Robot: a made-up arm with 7 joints.
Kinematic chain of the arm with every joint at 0, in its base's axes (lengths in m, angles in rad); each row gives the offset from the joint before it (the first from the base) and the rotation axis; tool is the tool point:
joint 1: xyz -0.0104 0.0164 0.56 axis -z
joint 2: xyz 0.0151 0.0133 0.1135 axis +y
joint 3: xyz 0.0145 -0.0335 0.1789 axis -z
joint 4: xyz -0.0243 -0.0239 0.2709 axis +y
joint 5: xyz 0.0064 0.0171 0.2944 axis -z
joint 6: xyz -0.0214 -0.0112 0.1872 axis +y
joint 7: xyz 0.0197 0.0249 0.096 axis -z
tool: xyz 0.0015 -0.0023 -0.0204
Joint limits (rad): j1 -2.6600..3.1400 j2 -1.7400..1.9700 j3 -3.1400..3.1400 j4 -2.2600..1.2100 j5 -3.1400..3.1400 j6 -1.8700..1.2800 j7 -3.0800..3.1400
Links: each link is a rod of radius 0.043 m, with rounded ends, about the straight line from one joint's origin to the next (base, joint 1, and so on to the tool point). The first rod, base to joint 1, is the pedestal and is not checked.
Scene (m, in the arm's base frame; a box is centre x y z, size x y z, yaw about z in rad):
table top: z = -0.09
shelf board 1: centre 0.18 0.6 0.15 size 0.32 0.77 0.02 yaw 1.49
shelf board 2: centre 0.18 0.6 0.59 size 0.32 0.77 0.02 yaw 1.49
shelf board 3: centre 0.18 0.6 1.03 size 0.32 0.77 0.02 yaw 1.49
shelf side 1: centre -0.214 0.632 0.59 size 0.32 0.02 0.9 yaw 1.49
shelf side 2: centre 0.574 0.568 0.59 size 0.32 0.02 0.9 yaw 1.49
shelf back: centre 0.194 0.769 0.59 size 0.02 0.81 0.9 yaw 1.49
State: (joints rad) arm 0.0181 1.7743 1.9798 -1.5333 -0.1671 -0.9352 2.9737
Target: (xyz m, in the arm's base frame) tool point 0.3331 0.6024 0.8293
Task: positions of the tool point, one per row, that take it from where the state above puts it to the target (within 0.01 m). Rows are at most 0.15 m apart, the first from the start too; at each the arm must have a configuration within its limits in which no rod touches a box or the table.
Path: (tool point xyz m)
1: 0.3664 0.3811 0.3585
2: 0.3395 0.2486 0.3598
3: 0.3540 0.3003 0.4740
4: 0.3541 0.3234 0.5962
5: 0.3386 0.3181 0.7175
6: 0.3075 0.2867 0.8293
7: 0.3390 0.3893 0.8285
8: 0.3475 0.4966 0.8268
9: 0.3331 0.6024 0.8293

